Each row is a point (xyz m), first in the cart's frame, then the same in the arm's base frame.
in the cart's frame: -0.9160 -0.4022 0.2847
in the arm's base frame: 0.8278 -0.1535 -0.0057
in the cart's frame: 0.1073 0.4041 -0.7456
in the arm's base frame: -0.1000 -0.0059 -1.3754
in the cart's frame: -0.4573 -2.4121 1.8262
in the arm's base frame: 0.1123 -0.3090 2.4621
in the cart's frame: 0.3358 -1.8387 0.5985
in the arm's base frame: -0.6583 0.1752 1.1828
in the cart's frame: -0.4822 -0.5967 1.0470
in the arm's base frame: 0.4377 -0.7323 0.5600
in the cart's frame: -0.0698 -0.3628 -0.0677
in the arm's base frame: -0.0216 -0.0660 -0.3414
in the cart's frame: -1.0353 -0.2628 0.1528
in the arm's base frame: 0.9602 -0.1054 -0.1824
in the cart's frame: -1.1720 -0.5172 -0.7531
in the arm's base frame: 0.9545 0.7864 -0.5119
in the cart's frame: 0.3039 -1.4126 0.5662
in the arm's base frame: -0.5422 -0.0383 0.8299
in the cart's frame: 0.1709 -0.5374 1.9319
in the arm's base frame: -0.1017 -1.5983 0.9748
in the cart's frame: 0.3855 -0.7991 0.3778
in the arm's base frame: -0.5127 -0.2587 0.2223
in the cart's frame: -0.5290 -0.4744 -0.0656
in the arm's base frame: 0.4027 0.0884 -0.2018
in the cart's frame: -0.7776 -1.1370 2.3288
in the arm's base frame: 0.7357 -1.3779 1.7915
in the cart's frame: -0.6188 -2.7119 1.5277
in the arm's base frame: 0.1791 0.1326 2.5370
